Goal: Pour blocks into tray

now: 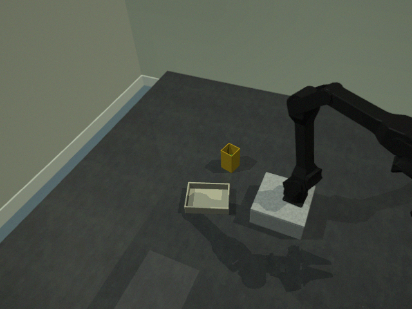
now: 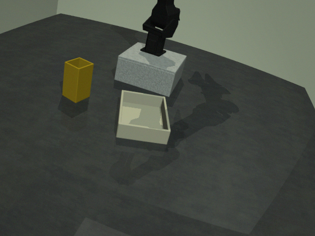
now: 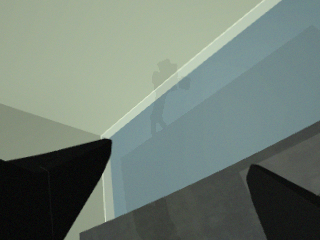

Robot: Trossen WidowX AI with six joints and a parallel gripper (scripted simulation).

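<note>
The tall yellow square cup lies 66 cm ahead of my gripper tip, 11 cm to the right of it and 29 cm below it.
</note>
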